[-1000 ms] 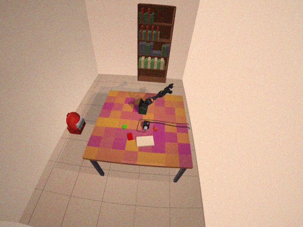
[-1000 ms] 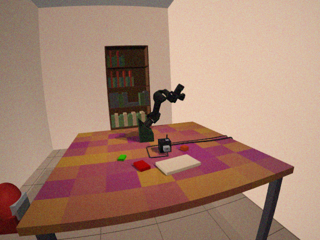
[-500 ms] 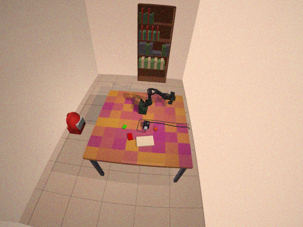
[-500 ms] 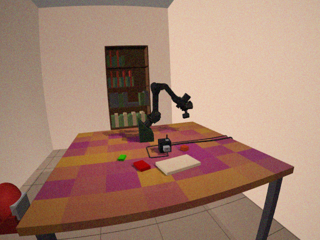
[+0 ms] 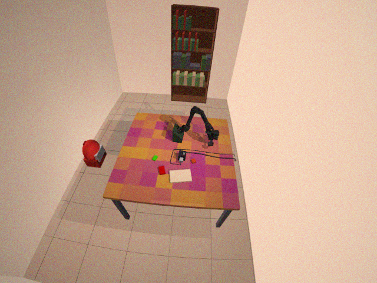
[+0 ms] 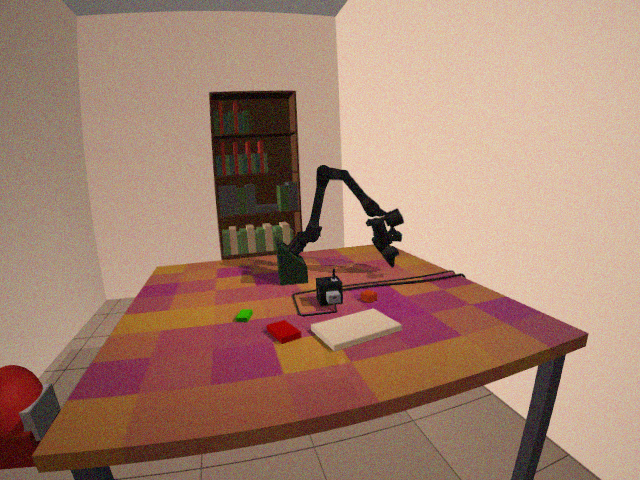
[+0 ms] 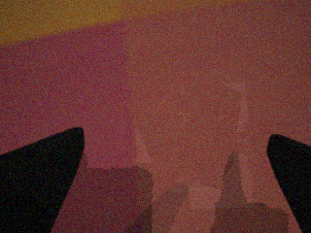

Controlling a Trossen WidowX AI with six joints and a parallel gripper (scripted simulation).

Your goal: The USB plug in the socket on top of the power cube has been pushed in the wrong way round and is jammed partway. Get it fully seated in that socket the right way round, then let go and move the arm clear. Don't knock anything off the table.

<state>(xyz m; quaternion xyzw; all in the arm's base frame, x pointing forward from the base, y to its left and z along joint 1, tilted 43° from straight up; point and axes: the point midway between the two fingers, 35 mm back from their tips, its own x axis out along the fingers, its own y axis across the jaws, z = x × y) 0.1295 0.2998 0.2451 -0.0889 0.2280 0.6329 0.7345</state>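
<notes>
Now: gripper tip 190 mm short of the dark USB plug, 350 mm to the left of it and 50 mm below it. The rest, counted from my gripper tip: orange block 240 mm ahead, 250 mm to the right, 30 mm below; red block 350 mm ahead, 580 mm to the right, 30 mm below; white slab 420 mm ahead, 390 mm to the right, 30 mm below.
</notes>
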